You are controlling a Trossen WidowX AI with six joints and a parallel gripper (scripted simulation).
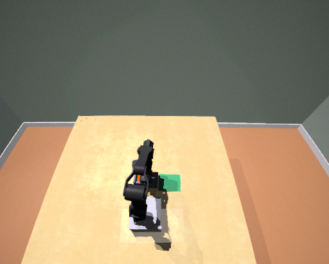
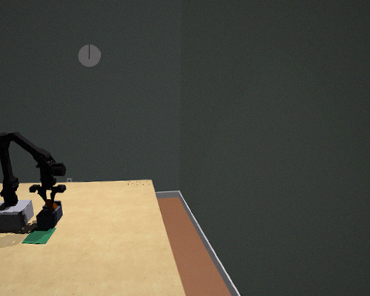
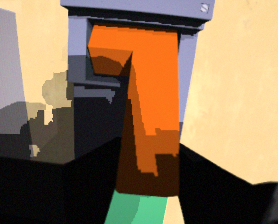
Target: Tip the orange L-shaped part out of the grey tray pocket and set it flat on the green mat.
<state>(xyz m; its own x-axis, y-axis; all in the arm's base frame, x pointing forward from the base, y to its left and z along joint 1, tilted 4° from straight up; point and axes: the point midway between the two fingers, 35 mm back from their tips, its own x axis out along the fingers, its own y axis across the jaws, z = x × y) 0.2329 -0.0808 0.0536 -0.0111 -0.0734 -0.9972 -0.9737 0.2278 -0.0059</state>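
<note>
My gripper tip is now 14 cm to the left of the green mat, 12 cm above it and 5 cm past it. From my gripper tip the other things lie so: orange L-shaped part 3 cm to the left, 3 cm below, 1 cm behind.
</note>
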